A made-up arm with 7 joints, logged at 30 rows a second.
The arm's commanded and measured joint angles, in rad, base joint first. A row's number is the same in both.
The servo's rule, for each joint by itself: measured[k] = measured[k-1] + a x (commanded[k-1-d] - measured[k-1]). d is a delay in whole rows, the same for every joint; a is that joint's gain. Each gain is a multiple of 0.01, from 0.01 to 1. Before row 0 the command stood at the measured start. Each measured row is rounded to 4 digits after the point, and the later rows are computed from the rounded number. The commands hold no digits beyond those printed.
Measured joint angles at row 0:
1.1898 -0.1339 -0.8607 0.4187 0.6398 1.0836 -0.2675
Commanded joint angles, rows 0 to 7:
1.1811 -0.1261 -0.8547 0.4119 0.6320 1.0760 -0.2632
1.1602 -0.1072 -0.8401 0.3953 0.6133 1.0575 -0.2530
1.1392 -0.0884 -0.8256 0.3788 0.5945 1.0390 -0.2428
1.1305 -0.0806 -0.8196 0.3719 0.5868 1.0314 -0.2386
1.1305 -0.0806 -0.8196 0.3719 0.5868 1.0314 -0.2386
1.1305 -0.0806 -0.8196 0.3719 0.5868 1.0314 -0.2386
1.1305 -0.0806 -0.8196 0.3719 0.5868 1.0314 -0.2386
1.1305 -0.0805 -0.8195 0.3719 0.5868 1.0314 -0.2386
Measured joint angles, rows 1 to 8:
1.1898 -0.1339 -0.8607 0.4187 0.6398 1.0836 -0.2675
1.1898 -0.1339 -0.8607 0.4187 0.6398 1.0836 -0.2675
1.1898 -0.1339 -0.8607 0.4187 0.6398 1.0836 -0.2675
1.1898 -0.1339 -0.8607 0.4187 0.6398 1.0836 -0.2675
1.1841 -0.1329 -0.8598 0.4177 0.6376 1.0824 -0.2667
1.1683 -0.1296 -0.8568 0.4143 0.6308 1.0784 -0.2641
1.1491 -0.1242 -0.8521 0.4090 0.6206 1.0721 -0.2601
1.1368 -0.1185 -0.8472 0.4034 0.6111 1.0656 -0.2560
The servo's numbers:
d 4
a 0.66 0.13 0.15 0.15 0.28 0.16 0.19

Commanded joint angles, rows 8 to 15:
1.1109 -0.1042 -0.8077 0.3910 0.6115 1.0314 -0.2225
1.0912 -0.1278 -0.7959 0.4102 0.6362 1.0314 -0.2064
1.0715 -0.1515 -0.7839 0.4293 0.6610 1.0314 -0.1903
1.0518 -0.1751 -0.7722 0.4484 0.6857 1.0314 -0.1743
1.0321 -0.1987 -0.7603 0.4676 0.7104 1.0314 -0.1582
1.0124 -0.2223 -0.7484 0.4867 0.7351 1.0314 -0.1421
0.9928 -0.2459 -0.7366 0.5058 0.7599 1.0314 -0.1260
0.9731 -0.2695 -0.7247 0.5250 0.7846 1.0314 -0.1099
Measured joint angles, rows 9 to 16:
1.1326 -0.1136 -0.8431 0.3987 0.6043 1.0601 -0.2527
1.1312 -0.1093 -0.8396 0.3947 0.5994 1.0555 -0.2500
1.1307 -0.1056 -0.8366 0.3913 0.5959 1.0516 -0.2478
1.1306 -0.1023 -0.8340 0.3884 0.5934 1.0484 -0.2461
1.1176 -0.1025 -0.8301 0.3888 0.5985 1.0457 -0.2416
1.1002 -0.1058 -0.8250 0.3920 0.6091 1.0434 -0.2349
1.0813 -0.1117 -0.8188 0.3976 0.6236 1.0415 -0.2264
1.0618 -0.1199 -0.8118 0.4052 0.6410 1.0399 -0.2165

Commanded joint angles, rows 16 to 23:
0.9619 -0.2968 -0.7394 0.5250 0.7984 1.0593 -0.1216
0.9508 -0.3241 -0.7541 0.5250 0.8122 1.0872 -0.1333
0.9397 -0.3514 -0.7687 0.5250 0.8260 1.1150 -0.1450
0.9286 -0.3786 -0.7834 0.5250 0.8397 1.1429 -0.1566
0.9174 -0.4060 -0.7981 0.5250 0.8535 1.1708 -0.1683
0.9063 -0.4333 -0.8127 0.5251 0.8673 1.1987 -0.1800
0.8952 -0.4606 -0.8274 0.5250 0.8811 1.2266 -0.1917
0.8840 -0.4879 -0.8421 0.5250 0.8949 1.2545 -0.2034
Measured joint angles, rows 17 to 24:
1.0422 -0.1301 -0.8041 0.4146 0.6604 1.0385 -0.2054
1.0225 -0.1421 -0.7957 0.4254 0.6813 1.0374 -0.1934
1.0029 -0.1556 -0.7868 0.4375 0.7033 1.0364 -0.1806
0.9832 -0.1704 -0.7775 0.4506 0.7261 1.0356 -0.1672
0.9691 -0.1868 -0.7718 0.4618 0.7463 1.0394 -0.1585
0.9570 -0.2046 -0.7691 0.4713 0.7648 1.0470 -0.1537
0.9456 -0.2237 -0.7690 0.4794 0.7819 1.0579 -0.1520
0.9344 -0.2438 -0.7712 0.4862 0.7981 1.0715 -0.1529

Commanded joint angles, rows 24 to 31:
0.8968 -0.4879 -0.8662 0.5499 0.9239 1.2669 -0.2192
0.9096 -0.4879 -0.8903 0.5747 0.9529 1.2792 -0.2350
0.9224 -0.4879 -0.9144 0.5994 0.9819 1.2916 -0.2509
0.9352 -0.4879 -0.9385 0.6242 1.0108 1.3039 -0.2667
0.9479 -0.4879 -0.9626 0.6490 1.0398 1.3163 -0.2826
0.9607 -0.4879 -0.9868 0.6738 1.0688 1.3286 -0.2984
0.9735 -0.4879 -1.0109 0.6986 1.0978 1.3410 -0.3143
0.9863 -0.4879 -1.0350 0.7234 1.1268 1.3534 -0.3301
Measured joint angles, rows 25 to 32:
0.9232 -0.2649 -0.7752 0.4920 0.8136 1.0874 -0.1558
0.9120 -0.2868 -0.7808 0.4970 0.8286 1.1052 -0.1604
0.9009 -0.3094 -0.7878 0.5012 0.8433 1.1246 -0.1663
0.8897 -0.3326 -0.7959 0.5048 0.8577 1.1454 -0.1733
0.8944 -0.3528 -0.8064 0.5116 0.8762 1.1648 -0.1820
0.9044 -0.3704 -0.8190 0.5211 0.8977 1.1831 -0.1921
0.9163 -0.3857 -0.8333 0.5328 0.9213 1.2005 -0.2033
0.9288 -0.3990 -0.8491 0.5465 0.9464 1.2170 -0.2153

